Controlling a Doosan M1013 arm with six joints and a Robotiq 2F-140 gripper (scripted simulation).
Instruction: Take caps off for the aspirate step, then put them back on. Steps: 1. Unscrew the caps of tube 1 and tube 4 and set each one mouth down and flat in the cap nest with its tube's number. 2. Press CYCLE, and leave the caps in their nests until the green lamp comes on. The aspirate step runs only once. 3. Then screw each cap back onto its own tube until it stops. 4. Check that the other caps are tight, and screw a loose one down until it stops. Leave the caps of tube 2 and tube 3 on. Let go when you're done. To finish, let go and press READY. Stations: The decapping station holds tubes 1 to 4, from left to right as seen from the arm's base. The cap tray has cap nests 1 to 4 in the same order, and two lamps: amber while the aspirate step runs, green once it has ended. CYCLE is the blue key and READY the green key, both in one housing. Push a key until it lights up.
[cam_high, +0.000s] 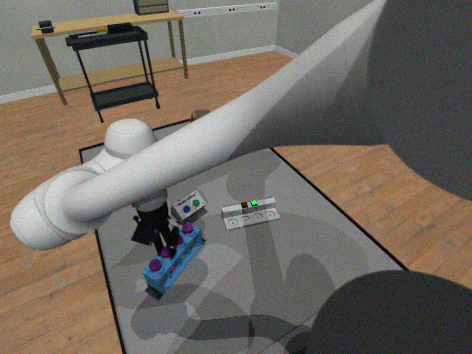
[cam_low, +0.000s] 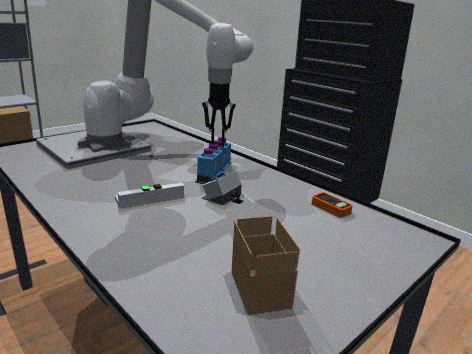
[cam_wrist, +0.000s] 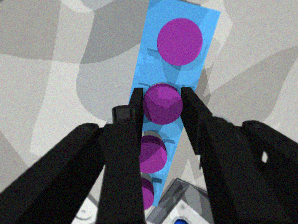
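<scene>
My hand is 4 cm to the right of the purple cap, 3 cm past it and 3 cm above it. The rest, counted from my hand: grey key housing (20 cm ahead, 14 cm to the right, 9 cm below); green ready key (19 cm ahead, 17 cm to the right, 7 cm below); blue cycle key (18 cm ahead, 12 cm to the right, 7 cm below).
</scene>
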